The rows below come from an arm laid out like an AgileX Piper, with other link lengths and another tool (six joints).
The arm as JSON. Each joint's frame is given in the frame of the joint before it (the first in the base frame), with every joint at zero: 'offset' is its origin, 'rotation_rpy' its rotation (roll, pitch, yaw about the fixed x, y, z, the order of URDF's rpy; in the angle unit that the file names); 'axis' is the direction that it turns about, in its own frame. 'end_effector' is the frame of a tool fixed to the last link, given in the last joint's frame.
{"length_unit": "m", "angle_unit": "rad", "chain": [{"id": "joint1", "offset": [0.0, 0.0, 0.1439], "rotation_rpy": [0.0, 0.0, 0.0], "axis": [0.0, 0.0, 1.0]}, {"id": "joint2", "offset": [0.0, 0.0, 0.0], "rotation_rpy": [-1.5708, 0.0, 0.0], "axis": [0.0, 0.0, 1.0]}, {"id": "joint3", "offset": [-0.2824, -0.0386, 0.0], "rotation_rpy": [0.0, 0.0, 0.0], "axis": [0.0, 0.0, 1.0]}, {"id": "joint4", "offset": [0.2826, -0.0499, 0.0], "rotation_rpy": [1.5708, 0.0, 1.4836], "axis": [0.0, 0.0, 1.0]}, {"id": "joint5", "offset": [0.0, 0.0, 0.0], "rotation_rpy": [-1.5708, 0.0, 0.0], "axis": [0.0, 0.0, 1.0]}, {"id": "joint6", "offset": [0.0, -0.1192, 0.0], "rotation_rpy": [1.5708, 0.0, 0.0], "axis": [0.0, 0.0, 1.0]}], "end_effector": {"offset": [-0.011, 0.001, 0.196], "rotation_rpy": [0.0, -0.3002, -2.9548]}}
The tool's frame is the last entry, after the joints.
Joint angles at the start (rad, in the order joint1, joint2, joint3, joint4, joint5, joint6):
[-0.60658, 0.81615, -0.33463, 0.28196, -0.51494, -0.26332]
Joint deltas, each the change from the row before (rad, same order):
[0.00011, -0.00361, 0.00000, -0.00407, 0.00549, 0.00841]
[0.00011, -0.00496, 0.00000, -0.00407, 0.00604, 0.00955]
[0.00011, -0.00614, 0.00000, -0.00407, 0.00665, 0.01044]
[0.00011, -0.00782, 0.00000, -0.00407, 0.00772, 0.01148]
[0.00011, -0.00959, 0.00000, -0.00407, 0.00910, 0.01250]
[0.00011, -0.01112, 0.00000, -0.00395, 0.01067, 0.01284]
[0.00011, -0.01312, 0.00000, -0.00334, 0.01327, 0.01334]
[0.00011, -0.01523, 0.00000, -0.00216, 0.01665, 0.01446]
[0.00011, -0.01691, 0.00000, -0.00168, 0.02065, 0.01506]
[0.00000, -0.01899, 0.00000, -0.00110, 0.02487, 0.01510]
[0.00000, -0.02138, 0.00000, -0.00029, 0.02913, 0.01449]
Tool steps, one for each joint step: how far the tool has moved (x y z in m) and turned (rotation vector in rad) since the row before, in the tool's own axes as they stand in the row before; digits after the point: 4 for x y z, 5 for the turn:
[-0.0002, -0.0009, -0.0004, 0.00456, -0.00183, 0.00420]
[0.0001, -0.0010, -0.0007, 0.00516, -0.00109, 0.00537]
[0.0003, -0.0011, -0.0010, 0.00565, -0.00057, 0.00628]
[0.0006, -0.0012, -0.0013, 0.00631, -0.00004, 0.00735]
[0.0008, -0.0013, -0.0016, 0.00700, 0.00026, 0.00838]
[0.0009, -0.0014, -0.0019, 0.00740, 0.00013, 0.00885]
[0.0008, -0.0015, -0.0022, 0.00787, -0.00058, 0.00996]
[0.0005, -0.0014, -0.0024, 0.00846, -0.00197, 0.01222]
[-0.0002, -0.0015, -0.0024, 0.00884, -0.00441, 0.01327]
[-0.0008, -0.0015, -0.0026, 0.00901, -0.00665, 0.01390]
[-0.0013, -0.0016, -0.0028, 0.00913, -0.00867, 0.01411]

